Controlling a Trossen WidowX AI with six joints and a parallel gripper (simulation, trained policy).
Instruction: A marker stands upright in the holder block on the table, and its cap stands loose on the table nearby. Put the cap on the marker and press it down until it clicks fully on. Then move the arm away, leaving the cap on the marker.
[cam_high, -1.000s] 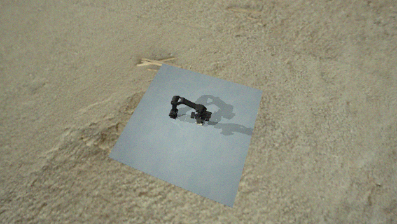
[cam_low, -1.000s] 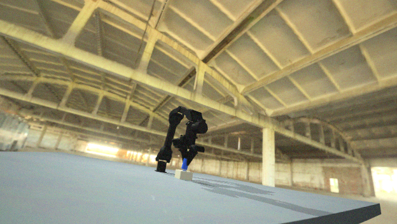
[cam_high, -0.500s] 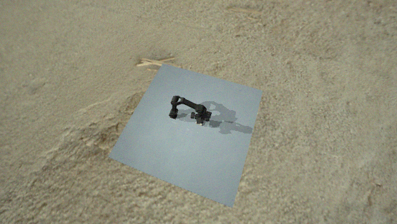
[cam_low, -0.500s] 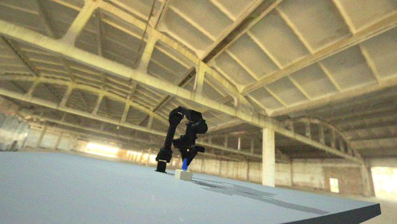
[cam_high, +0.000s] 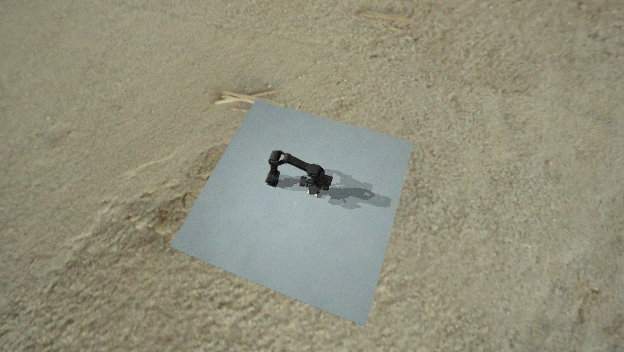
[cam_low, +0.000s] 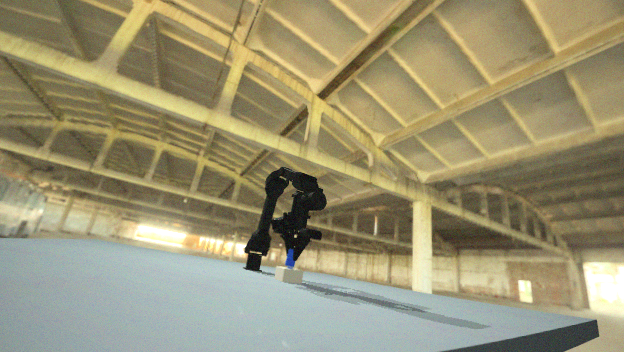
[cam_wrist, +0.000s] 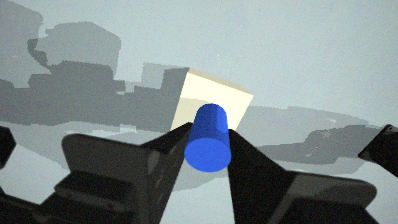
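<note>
Now: the blue marker 1 cm above my gripper tip. The rest, counted from my gripper tip: blue cap: 1 cm above; then holder block: 5 cm below.
</note>
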